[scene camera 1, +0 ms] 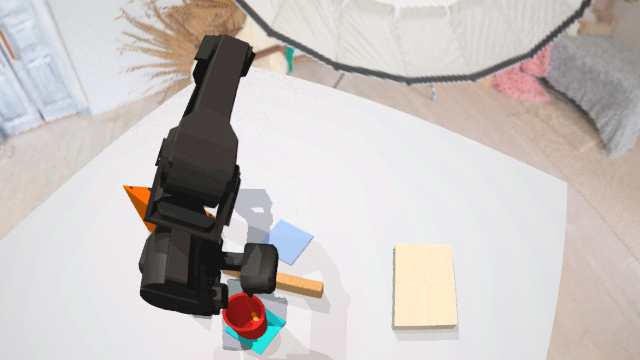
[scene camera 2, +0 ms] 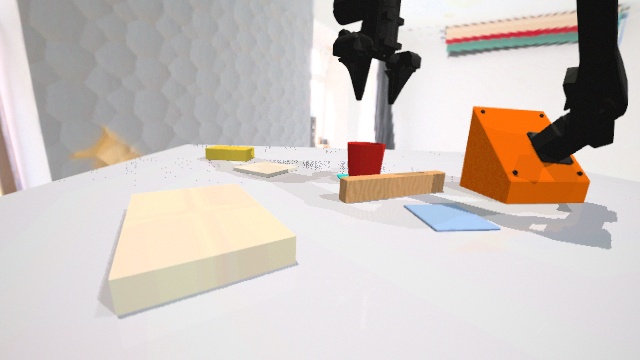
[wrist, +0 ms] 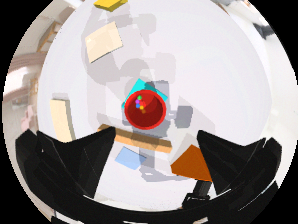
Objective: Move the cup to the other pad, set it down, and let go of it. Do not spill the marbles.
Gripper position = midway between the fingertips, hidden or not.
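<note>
Scene camera 1 shows a red cup (scene camera 1: 237, 316), a cyan pad (scene camera 1: 274, 324), a cream slab (scene camera 1: 424, 297) and the gripper (scene camera 1: 221, 291), which is open and holds nothing. There's a thin cream tile (wrist: 106, 39) as well, but in scene camera 1 it is out of frame. The wrist view also has the red cup (wrist: 155, 108), the cream slab (wrist: 61, 109) and the gripper (wrist: 158, 133). In scene camera 2 you'd see the gripper (scene camera 2: 375, 102), the red cup (scene camera 2: 364, 158) and the cream slab (scene camera 2: 175, 243), plus a light blue pad (scene camera 2: 438, 217) and a wooden bar (scene camera 2: 352, 189).
</note>
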